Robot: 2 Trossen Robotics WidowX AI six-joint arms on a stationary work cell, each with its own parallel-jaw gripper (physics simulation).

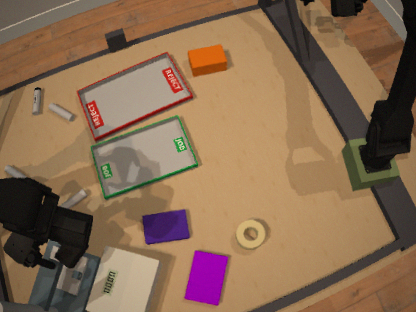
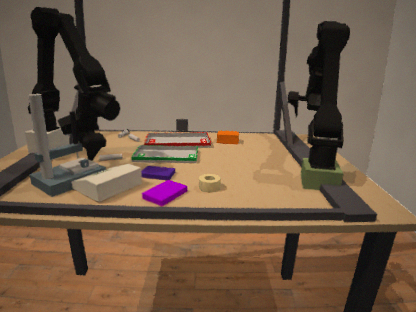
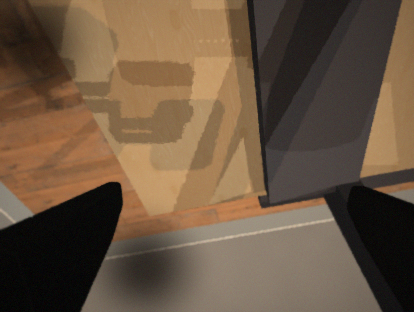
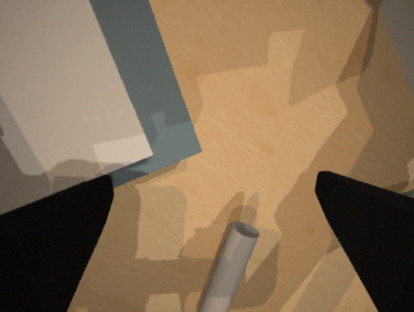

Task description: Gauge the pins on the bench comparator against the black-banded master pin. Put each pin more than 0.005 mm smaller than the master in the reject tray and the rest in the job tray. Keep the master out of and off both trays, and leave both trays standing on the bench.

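Where they show: left gripper, fingertip midpoint: (image 1: pixel 320 4) (image 2: pixel 307 118) (image 3: pixel 235 194); right gripper, fingertip midpoint: (image 2: pixel 86 154) (image 4: pixel 215 183); left arm's base, link origin: (image 1: pixel 374 157) (image 2: pixel 322 165); right arm's base, link origin: (image 2: pixel 46 129).
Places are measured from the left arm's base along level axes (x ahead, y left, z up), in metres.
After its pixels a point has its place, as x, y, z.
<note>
The black-banded master pin (image 1: pixel 37 101) {0.764, -0.292, -0.039} stays at the upper left, outside both trays. Plain grey pins lie on the bench: one (image 1: pixel 61 112) {0.693, -0.245, -0.038} beside the master, one (image 1: pixel 15 172) {0.810, -0.102, -0.038} by the right arm, one (image 1: pixel 75 198) {0.655, -0.020, -0.038} partly hidden below the job tray. A grey pin (image 4: pixel 227 270) {0.675, -0.005, -0.039} shows low between the right fingers; which one is unclear. The reject tray (image 1: pixel 143 119) {0.490, -0.194, -0.047} and job tray (image 1: pixel 152 180) {0.481, -0.038, -0.038} stand empty. The comparator (image 2: pixel 54 184) {0.668, 0.259, -0.026} has a readout box (image 1: pixel 131 280) {0.539, 0.171, -0.006} (image 2: pixel 111 182) {0.519, 0.229, -0.014}. My right gripper (image 4: pixel 215 183) {0.710, 0.058, -0.015} (image 2: pixel 93 156) {0.710, 0.058, -0.015} is open above the comparator side. My left gripper (image 3: pixel 235 194) {0.009, -0.422, 0.044} is open, far away.
A purple block (image 1: pixel 166 227) {0.463, 0.066, -0.041} (image 2: pixel 158 172) {0.456, 0.078, -0.041}, a magenta block (image 1: pixel 206 278) {0.398, 0.181, -0.039} (image 2: pixel 165 192) {0.390, 0.197, -0.039} and a tape ring (image 1: pixel 242 242) {0.318, 0.122, -0.027} (image 2: pixel 202 185) {0.312, 0.132, -0.040} lie near the readout box. An orange block (image 1: pixel 207 60) {0.322, -0.317, -0.018} (image 2: pixel 228 137) {0.315, -0.304, -0.029} stands beside the reject tray. The comparator's upright post (image 2: pixel 41 135) {0.706, 0.235, 0.094} rises at the left.
</note>
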